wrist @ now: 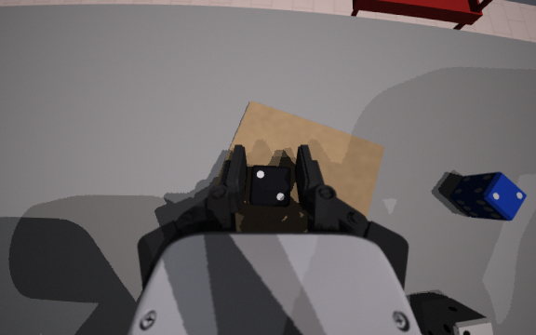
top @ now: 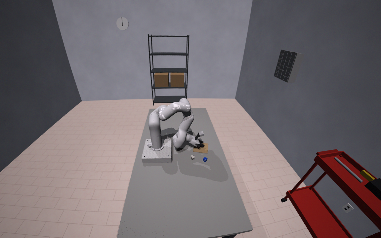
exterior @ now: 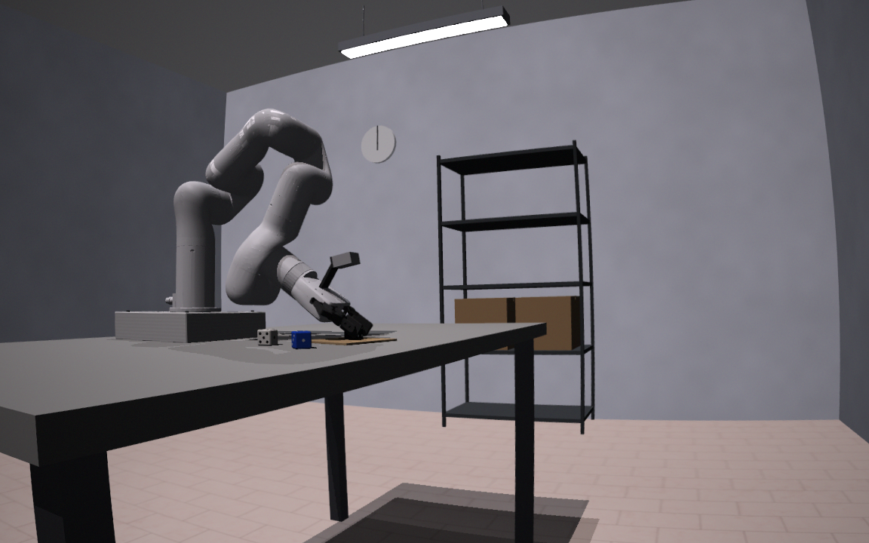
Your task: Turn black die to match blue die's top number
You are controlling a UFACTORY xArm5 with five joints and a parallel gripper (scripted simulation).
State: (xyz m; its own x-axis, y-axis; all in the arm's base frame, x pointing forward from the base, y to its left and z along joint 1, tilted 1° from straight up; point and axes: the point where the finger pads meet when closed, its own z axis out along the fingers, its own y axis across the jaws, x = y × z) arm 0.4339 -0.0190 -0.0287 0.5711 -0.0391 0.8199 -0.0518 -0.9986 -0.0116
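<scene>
Now: hand 1 cm past the black die and 1 cm above it. Round my hand: blue die (3 cm behind, 19 cm to the right, 2 cm below); then white die (13 cm behind, 14 cm to the right, 2 cm below); then tan mat (1 cm behind, 2 cm to the right, 3 cm below).
</scene>
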